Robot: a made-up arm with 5 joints. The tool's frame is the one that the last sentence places.
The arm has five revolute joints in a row. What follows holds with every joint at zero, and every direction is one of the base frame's. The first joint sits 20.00 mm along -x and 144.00 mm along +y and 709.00 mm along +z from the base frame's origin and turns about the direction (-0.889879, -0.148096, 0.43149). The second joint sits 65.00 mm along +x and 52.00 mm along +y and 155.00 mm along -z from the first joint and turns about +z. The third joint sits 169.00 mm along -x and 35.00 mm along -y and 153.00 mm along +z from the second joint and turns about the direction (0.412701, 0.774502, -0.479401). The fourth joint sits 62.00 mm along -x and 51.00 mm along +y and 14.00 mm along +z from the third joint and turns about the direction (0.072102, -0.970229, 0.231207). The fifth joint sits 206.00 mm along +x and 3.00 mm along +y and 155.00 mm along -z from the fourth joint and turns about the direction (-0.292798, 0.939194, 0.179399). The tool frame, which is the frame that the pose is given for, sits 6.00 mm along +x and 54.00 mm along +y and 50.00 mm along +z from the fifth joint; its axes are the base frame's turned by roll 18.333, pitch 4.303 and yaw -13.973 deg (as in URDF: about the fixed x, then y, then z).
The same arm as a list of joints. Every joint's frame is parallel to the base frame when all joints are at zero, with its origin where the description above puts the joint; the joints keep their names.
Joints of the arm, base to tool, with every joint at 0 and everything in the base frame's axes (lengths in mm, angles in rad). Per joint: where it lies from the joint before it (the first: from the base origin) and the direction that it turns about. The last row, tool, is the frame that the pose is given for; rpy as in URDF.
joint 1: xyz -20.0 144.0 709.0 axis -0.889879 -0.148096 0.43149
joint 2: xyz 65.0 52.0 -155.0 axis +z
joint 3: xyz -169.0 -35.0 153.0 axis 0.412701 0.774502 -0.479401
joint 4: xyz -62.0 51.0 14.0 axis 0.072102 -0.970229 0.231207
joint 5: xyz 206.0 3.0 -155.0 axis -0.292798 0.939194 0.179399
tool: xyz 6.0 54.0 50.0 rpy 0.3200 0.0751 -0.2439

